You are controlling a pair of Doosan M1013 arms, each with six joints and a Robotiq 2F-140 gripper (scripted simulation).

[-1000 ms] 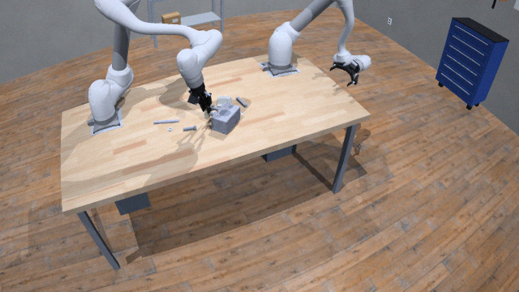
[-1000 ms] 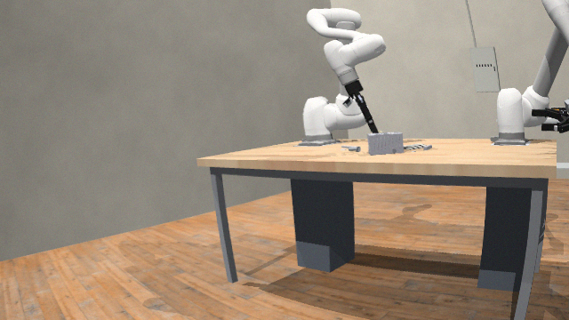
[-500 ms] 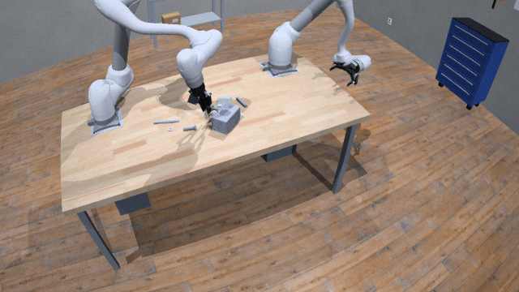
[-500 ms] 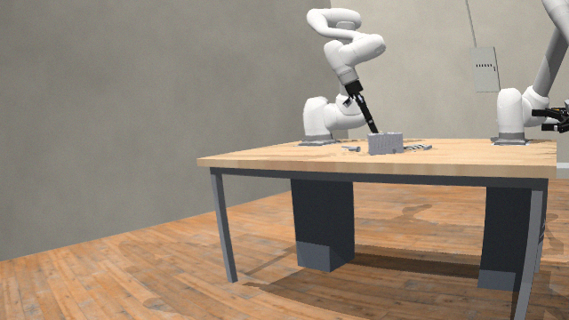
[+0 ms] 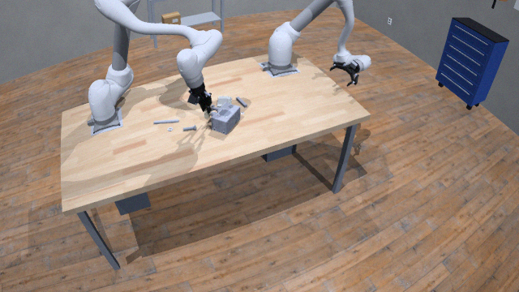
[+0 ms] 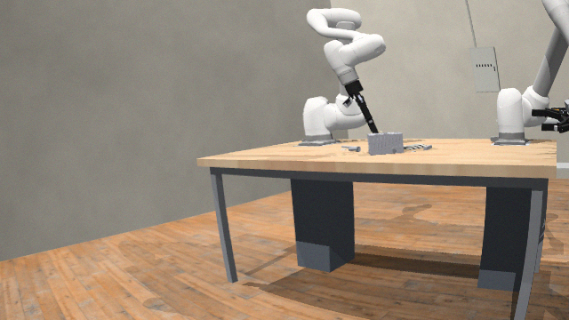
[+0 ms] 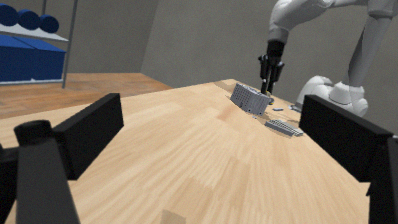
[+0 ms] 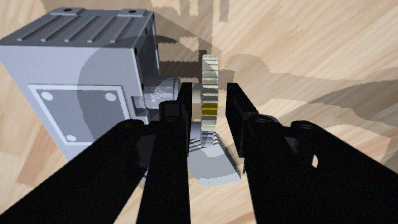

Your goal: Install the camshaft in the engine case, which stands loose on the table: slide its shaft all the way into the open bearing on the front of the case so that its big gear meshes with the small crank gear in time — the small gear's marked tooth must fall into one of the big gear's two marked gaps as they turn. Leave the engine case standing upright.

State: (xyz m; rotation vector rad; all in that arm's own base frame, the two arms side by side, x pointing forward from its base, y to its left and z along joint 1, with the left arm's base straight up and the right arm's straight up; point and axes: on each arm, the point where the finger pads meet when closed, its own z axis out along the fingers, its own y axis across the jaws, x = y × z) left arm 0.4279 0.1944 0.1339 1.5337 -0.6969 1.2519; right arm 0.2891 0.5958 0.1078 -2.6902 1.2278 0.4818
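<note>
Now: the small crank gear 40 mm behind my right hand, 50 mm to the left of it and 50 mm below it. Round my right hand: bolt-like part 10 mm ahead, 90 mm to the right, 100 mm below; then ribbed plate 130 mm behind, 160 mm to the left, 100 mm below; then small ring 50 mm behind, 200 mm to the right, 110 mm below.
</note>
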